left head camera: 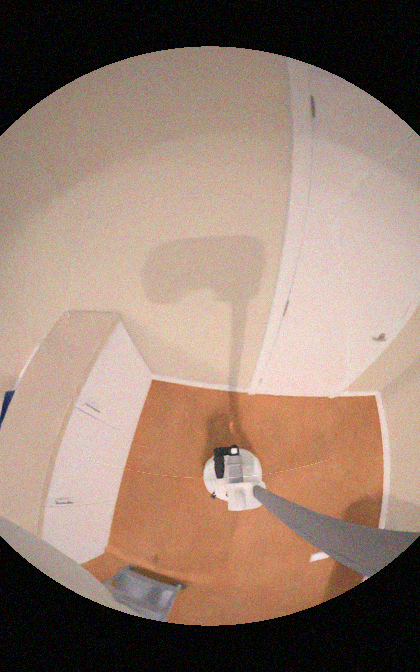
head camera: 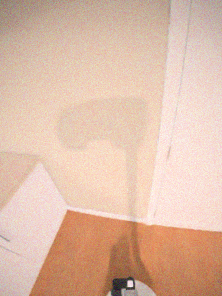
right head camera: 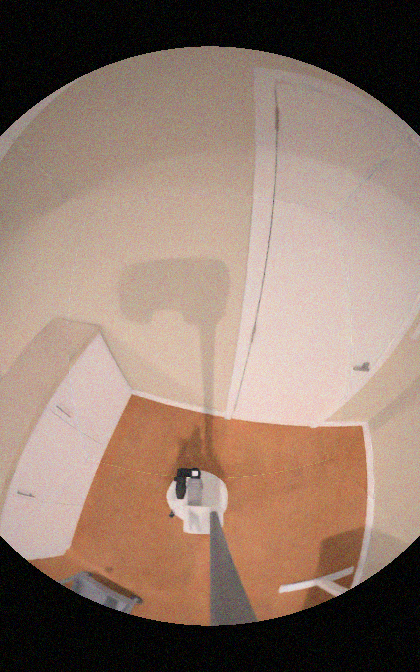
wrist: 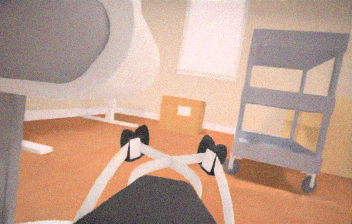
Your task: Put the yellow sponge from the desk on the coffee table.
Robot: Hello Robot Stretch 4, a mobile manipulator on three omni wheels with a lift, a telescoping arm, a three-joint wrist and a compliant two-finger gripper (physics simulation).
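Frame: origin at the robot's base, x right, y back, z down, level; millimetres.
Where they show: gripper, fingertip midpoint: (wrist: 174, 142).
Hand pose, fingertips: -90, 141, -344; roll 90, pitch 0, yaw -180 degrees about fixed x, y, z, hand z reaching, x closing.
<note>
After its pixels a point has its place, as x, y, z.
My gripper (wrist: 174, 142) @(-90, 141, -344) is open and empty in the wrist view, its two dark fingertips apart with floor and a box showing beyond them. In the head views the dark wrist shows over the robot's white base, but the fingers are too small to make out. The yellow sponge does not show in the current views. White legs and feet of the desk (wrist: 111, 111) @(685, 2267, -101) (right head camera: 316, 584) show in the wrist view at left and in the right head view at lower right; its top is not visible. I cannot make out the coffee table in any view.
A long white cabinet (head camera: 30, 245) @(-762, -382, -384) (left head camera: 100, 450) (right head camera: 65, 450) stands at the left. A white door (head camera: 205, 100) @(384, -664, -1296) (left head camera: 340, 280) (right head camera: 305, 300) is ahead to the right. A grey cart (left head camera: 145, 591) (right head camera: 95, 591) (wrist: 287, 101) @(-662, 1030, -459) stands behind the base. A cardboard box (wrist: 172, 117) @(-24, 2298, -138) is by the far wall.
</note>
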